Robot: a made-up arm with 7 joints.
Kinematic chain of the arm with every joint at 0, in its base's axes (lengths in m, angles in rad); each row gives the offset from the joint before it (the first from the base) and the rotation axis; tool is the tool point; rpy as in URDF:
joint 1: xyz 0 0 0.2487 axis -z
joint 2: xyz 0 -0.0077 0.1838 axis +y
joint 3: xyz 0 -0.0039 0.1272 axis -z
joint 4: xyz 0 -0.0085 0.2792 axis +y
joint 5: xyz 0 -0.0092 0.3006 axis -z
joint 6: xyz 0 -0.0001 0.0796 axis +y
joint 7: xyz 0 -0.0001 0.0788 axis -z
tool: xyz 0 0 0 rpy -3.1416 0 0
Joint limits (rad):
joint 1: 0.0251..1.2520
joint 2: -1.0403..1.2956
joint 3: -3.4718..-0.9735
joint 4: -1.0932..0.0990
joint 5: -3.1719..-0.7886
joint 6: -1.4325..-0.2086
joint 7: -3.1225..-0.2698
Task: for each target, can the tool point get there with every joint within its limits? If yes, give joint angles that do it. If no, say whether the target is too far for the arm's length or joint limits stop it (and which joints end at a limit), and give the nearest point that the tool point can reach.
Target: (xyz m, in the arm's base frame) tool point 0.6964 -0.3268 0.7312
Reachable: yes | joints 0.4830 0.8974 -3.1352 -0.5548 -1.2951 -0.3988 -2.2066
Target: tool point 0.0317 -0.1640 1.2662
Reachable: yes | joints 0.2118 0.0720 -1.2140 -0.3135 -1.7707 -0.4990 -2.6316
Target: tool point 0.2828 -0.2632 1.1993
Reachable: yes | joints 0.7671 0.4236 -1.2516 -0.0068 -2.7894 -0.4483 -1.2356
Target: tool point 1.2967 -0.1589 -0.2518
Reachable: no: too far | nearest point 0.7320 -0.0897 0.2423 | short by 0.753 m
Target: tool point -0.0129 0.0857 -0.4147
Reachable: no: joint limits stop it (at a limit: joint 1, joint 2, joint 4, joint 5, joint 6) | nearest point 0.6203 0.0179 0.2158 | short by 0.896 m
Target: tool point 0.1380 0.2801 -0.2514
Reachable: no: joint limits stop it (at a limit: joint 1, joint 2, joint 4, joint 5, joint 6) | nearest point 0.6154 0.1216 0.2423 | short by 0.705 m
